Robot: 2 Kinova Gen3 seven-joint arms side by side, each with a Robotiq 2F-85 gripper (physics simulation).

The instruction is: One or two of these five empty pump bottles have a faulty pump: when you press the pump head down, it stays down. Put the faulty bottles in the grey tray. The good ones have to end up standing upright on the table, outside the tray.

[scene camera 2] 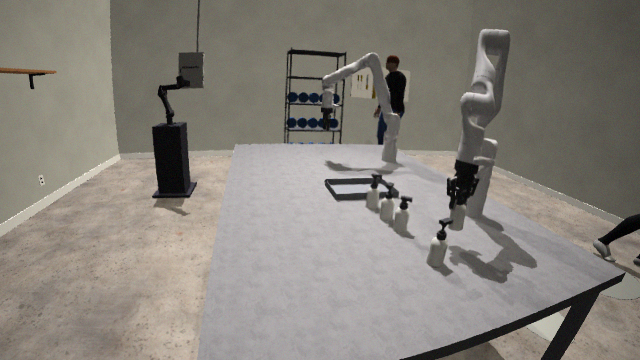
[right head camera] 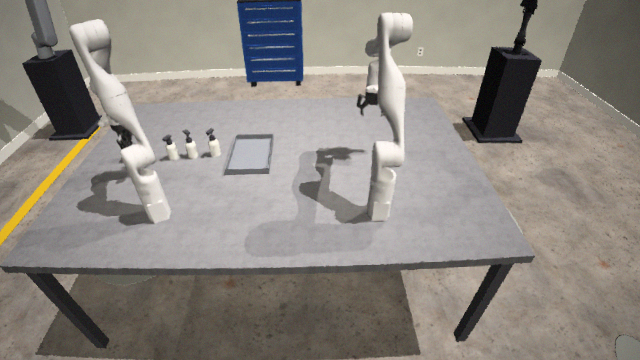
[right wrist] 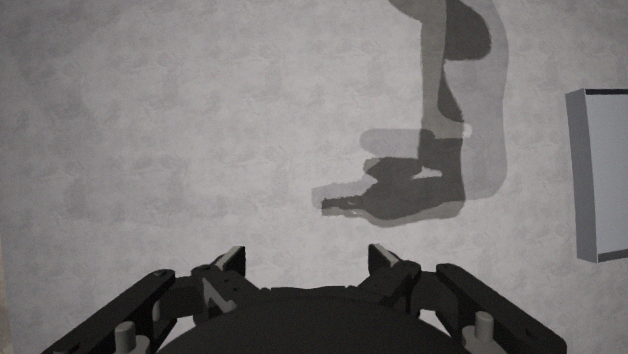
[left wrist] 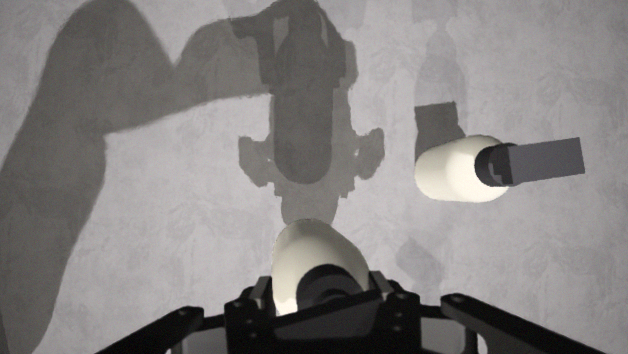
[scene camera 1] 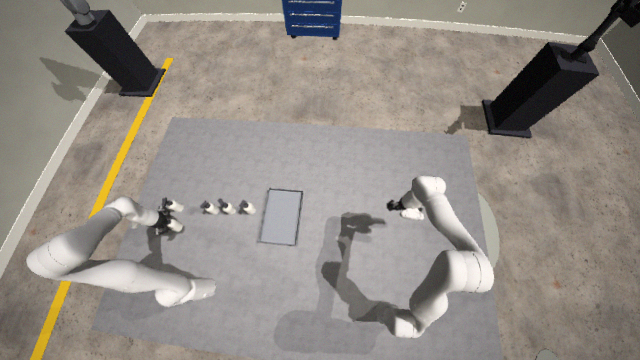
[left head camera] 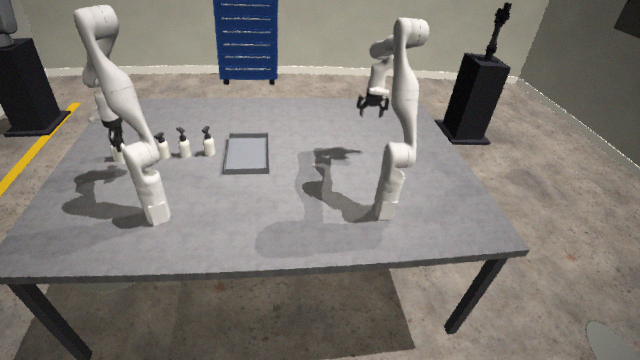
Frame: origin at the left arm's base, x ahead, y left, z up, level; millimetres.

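Seen in the pictures: left gripper, fingertip midpoint: (scene camera 2: 456, 209) (left wrist: 320, 292) (scene camera 1: 172, 223) (left head camera: 121, 148); right gripper, fingertip midpoint: (scene camera 2: 326, 130) (right head camera: 372, 115) (right wrist: 307, 259) (scene camera 1: 399, 211) (left head camera: 370, 116); left arm's base at its link origin: (scene camera 2: 471, 213) (right head camera: 159, 213) (scene camera 1: 206, 287) (left head camera: 158, 216); right arm's base at its link origin: (scene camera 2: 387, 160) (right head camera: 377, 212) (scene camera 1: 384, 311) (left head camera: 382, 211).
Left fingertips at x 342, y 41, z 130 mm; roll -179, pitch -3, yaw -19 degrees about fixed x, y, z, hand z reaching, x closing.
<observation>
Offsets run from my left fingertips to a thing's top centre.
My left gripper (scene camera 2: 459, 202) (left wrist: 320, 292) is shut on a white pump bottle {dx +2, dy +6, dz +65 mm} (scene camera 1: 175, 226) (scene camera 2: 457, 219) (left wrist: 310, 245), held upright above the table; its pump head is partly hidden. Another bottle {dx +137, dy +19, dz +10 mm} (scene camera 1: 175, 205) (scene camera 2: 437, 251) (left wrist: 445, 172) stands upright close by, its black head raised. Three bottles stand in a row: one {dx +40, dy -177, dz -5 mm} (left head camera: 163, 149) (right head camera: 172, 151) (scene camera 2: 401, 220) whose head looks lower, a middle one {dx +3, dy -267, dz +10 mm} (left head camera: 184, 148) (scene camera 2: 387, 209), and one {dx -40, dy -371, dz +10 mm} (left head camera: 209, 147) (scene camera 2: 372, 198) nearest the grey tray {dx -146, dy -524, dz -100 mm} (left head camera: 246, 171) (scene camera 1: 278, 244). My right gripper (left head camera: 373, 114) (right wrist: 307, 259) is open and empty, high above the table.
The tray holds no bottle. The left arm's base (left head camera: 158, 212) stands in front of the bottle row in the left head camera. The right arm's base (left head camera: 386, 210) is on the right. A blue drawer cabinet (left head camera: 246, 40) and dark pedestals (left head camera: 477, 95) stand beyond the table.
</observation>
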